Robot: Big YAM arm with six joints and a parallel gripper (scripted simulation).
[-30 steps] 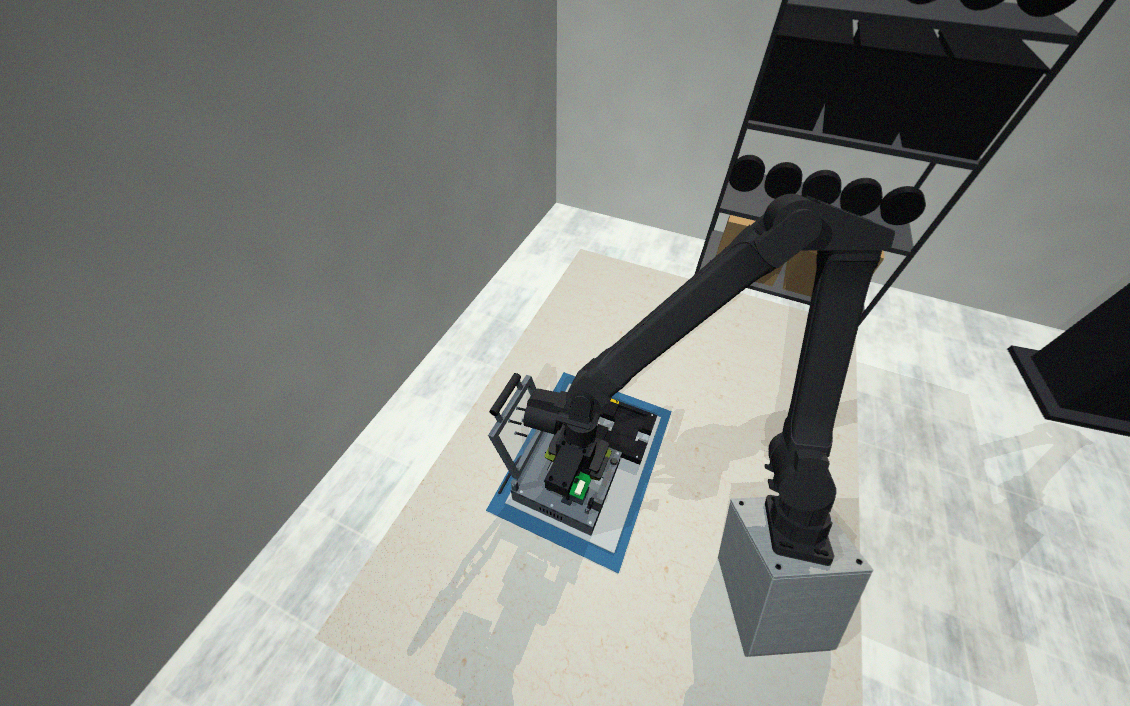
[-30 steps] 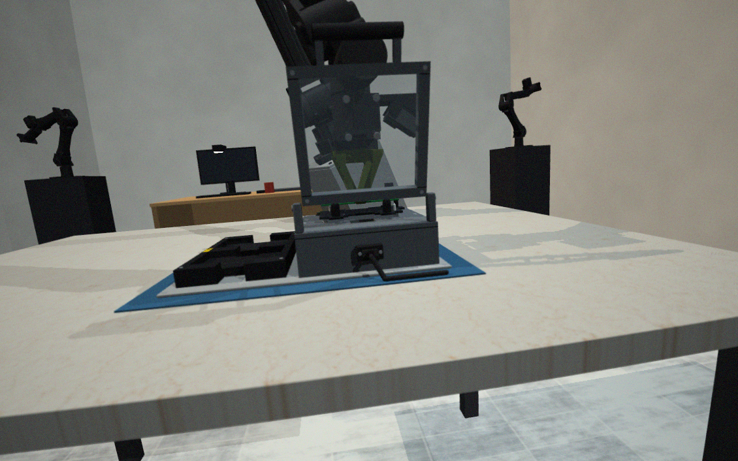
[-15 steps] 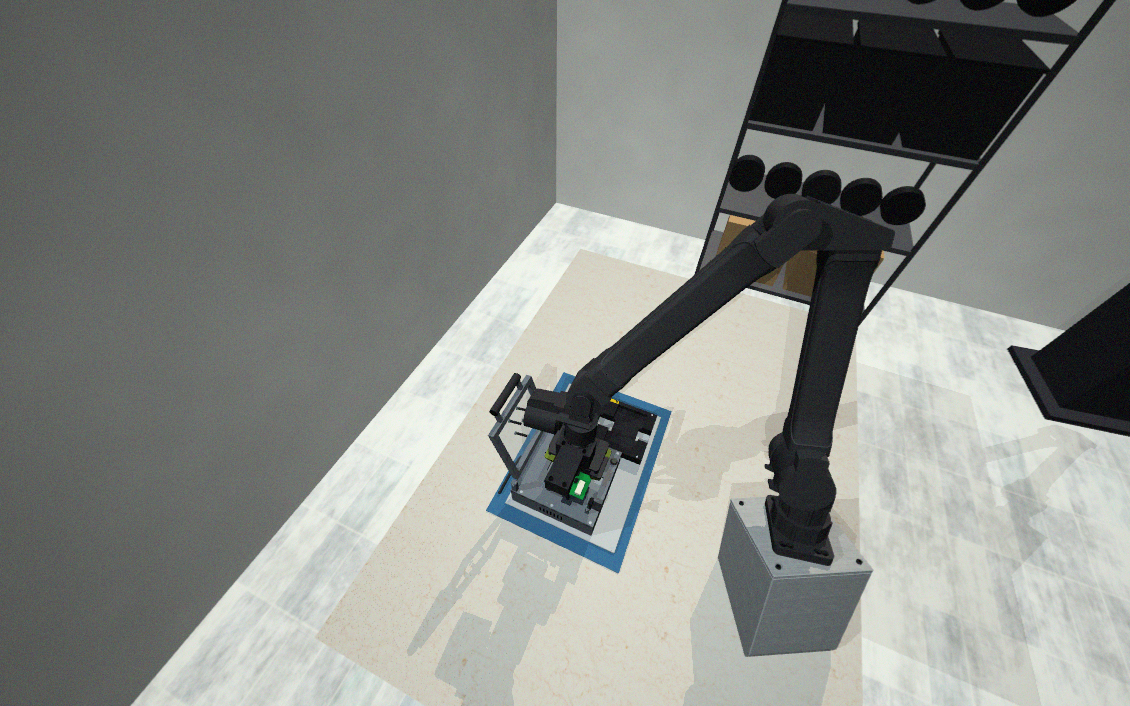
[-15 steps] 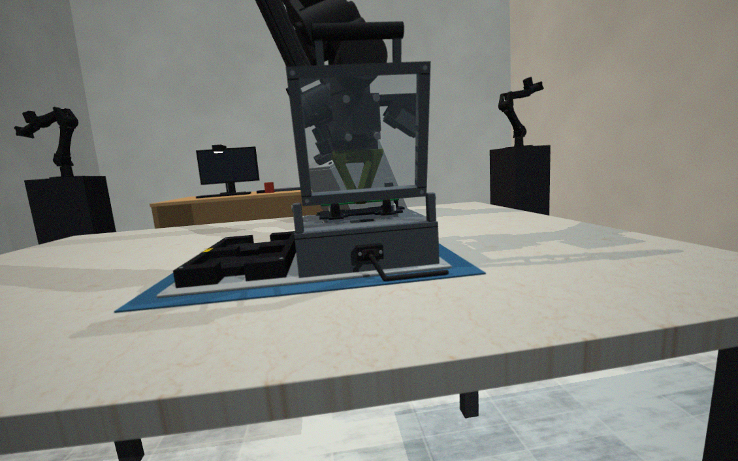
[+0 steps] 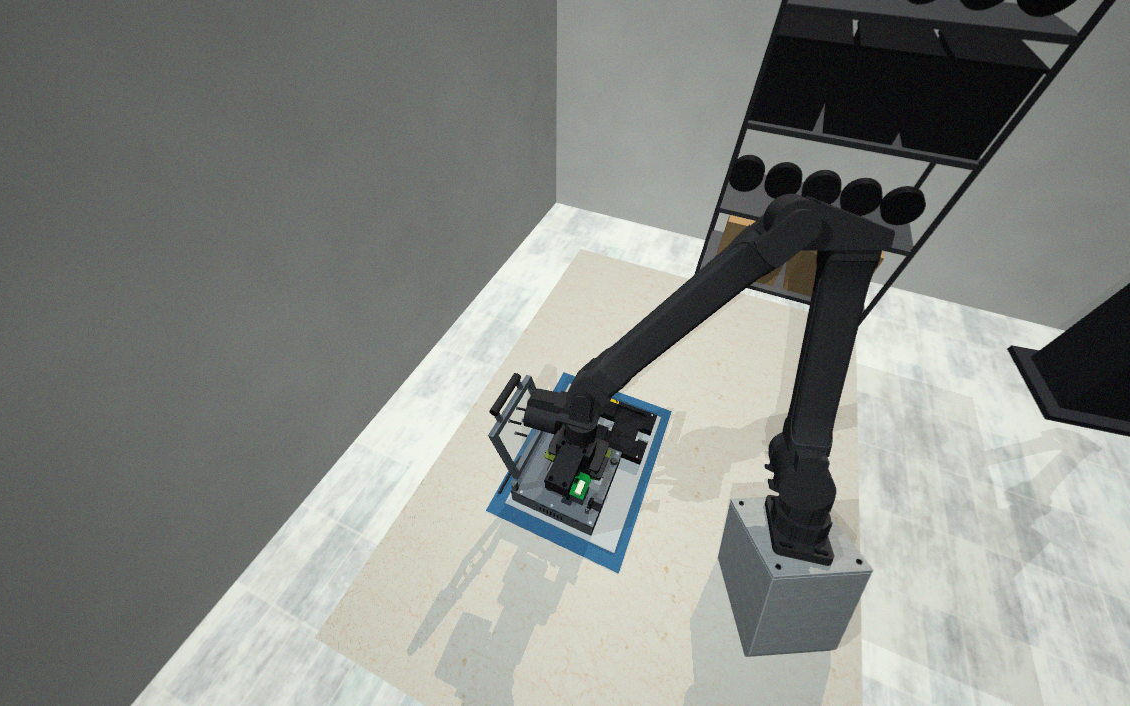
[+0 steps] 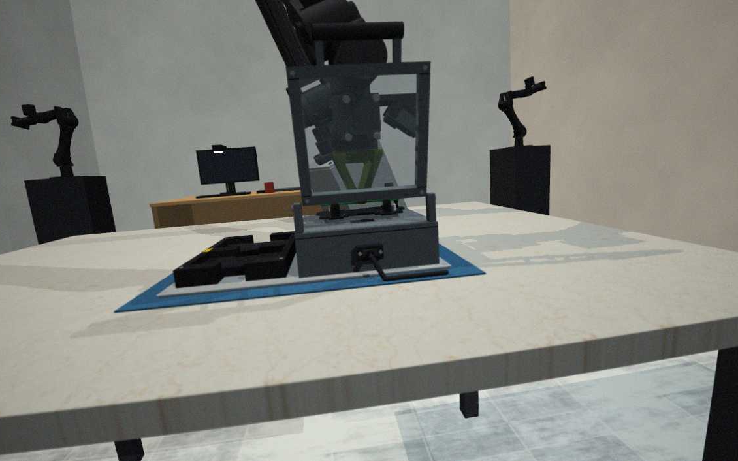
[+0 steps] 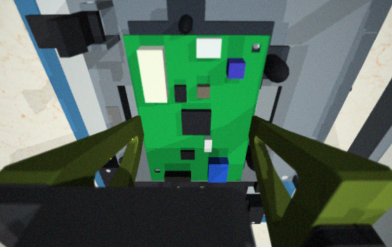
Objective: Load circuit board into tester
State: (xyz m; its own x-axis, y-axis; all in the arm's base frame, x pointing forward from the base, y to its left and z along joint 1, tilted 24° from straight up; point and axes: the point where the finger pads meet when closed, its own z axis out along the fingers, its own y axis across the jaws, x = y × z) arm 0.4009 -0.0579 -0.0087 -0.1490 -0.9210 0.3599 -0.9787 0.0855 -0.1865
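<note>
The green circuit board lies right at my hand. Round my hand: latch hook: 50 mm behind, 70 mm to the left; dark plate: 10 mm ahead, 20 mm below; clear lid: 120 mm ahead, 20 mm to the right, 90 mm above.
</note>
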